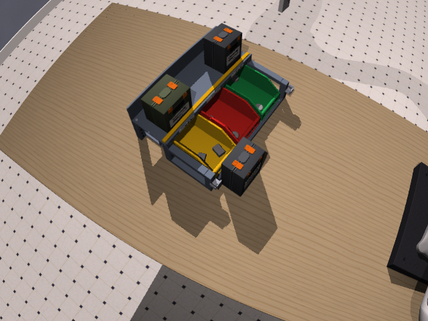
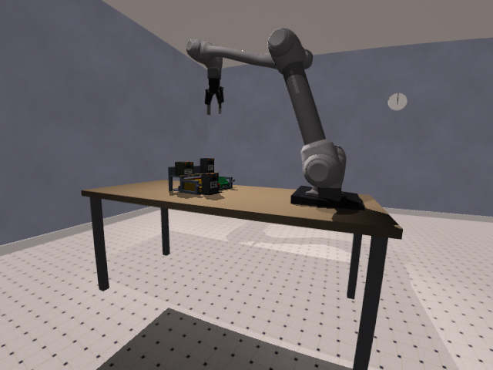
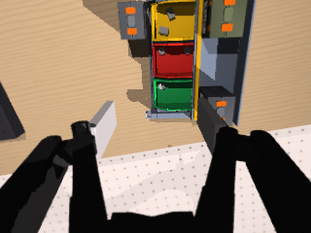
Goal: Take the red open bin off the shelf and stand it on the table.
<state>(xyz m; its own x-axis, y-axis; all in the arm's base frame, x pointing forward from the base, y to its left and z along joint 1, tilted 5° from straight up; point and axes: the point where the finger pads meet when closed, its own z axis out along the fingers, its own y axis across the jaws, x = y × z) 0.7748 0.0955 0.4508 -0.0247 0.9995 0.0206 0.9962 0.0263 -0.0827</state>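
The red open bin is 70 mm ahead of my hand and 510 mm below it. The rest, counted from my hand: green bin (70 mm ahead, 110 mm to the right, 510 mm below); yellow bin (70 mm ahead, 120 mm to the left, 510 mm below).
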